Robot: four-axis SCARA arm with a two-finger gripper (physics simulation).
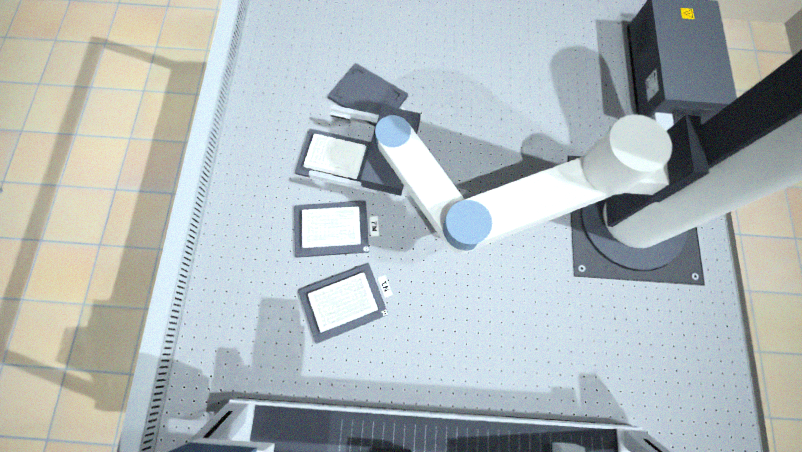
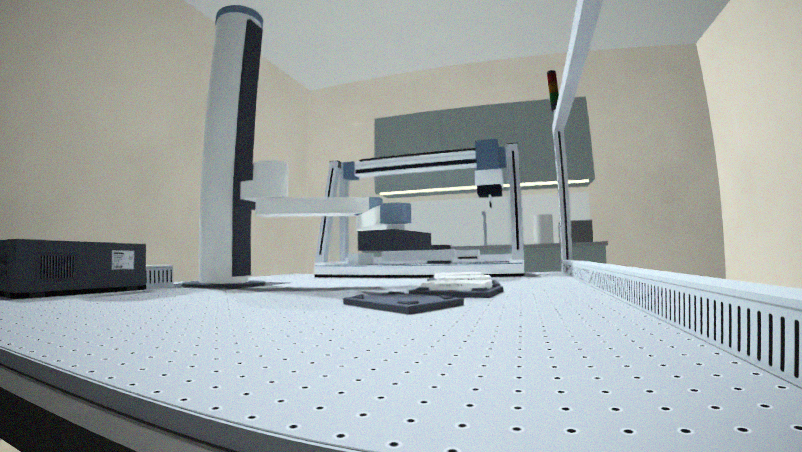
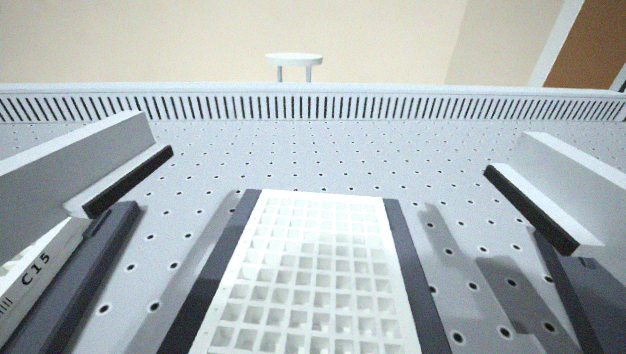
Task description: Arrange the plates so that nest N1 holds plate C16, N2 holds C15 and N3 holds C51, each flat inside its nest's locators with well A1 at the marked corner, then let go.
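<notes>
My gripper is open and empty. Its fingers stand wide apart above the two long sides of a white plate, which lies in a dark nest whose label is hidden; no plate code shows. Plate C15 lies in nest N2. Another white plate, code unreadable, lies in nest N1. The empty dark nest N3 is on the other side; its label is hidden. Well A1 cannot be made out.
A dark grey box stands near the arm's column. A gantry frame stands beyond the nests. A slotted rail runs along the table edge. A stool stands beyond it.
</notes>
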